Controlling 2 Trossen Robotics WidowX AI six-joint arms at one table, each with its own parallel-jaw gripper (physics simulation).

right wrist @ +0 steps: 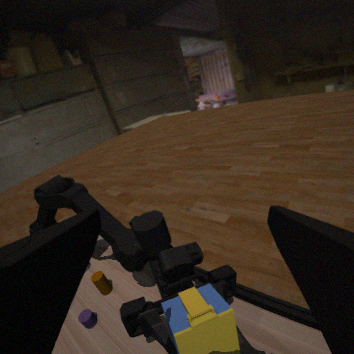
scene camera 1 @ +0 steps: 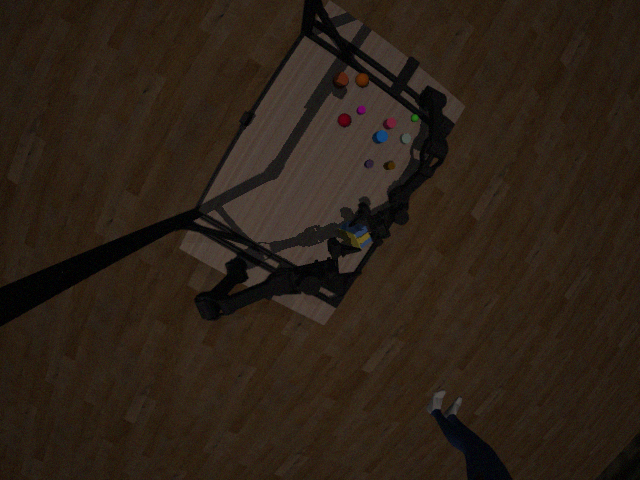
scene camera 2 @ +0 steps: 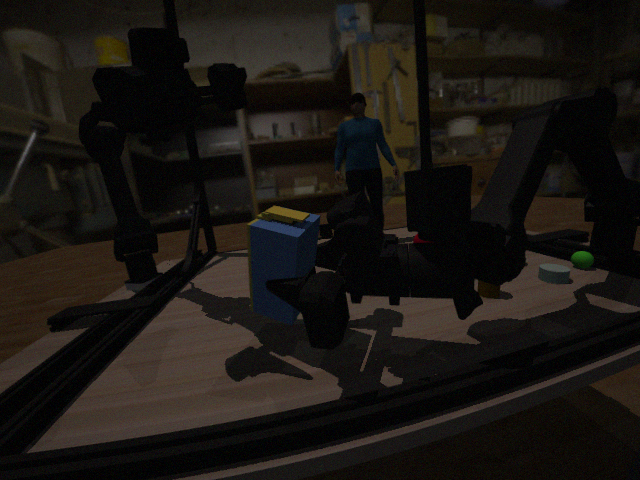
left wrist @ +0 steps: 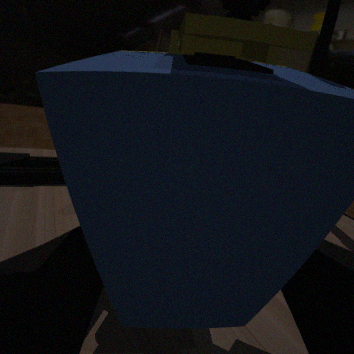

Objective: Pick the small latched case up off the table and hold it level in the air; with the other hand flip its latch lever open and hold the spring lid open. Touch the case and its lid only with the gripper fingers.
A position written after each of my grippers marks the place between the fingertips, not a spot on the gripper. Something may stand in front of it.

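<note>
What I see here is a blue case [scene camera 2: 282,243] [left wrist: 202,180]. With it in the scene is my left gripper [scene camera 2: 281,269] [scene camera 1: 352,234] [left wrist: 191,220], and I can see my right gripper too [scene camera 2: 213,73] [right wrist: 184,215] [scene camera 1: 361,261].
</note>
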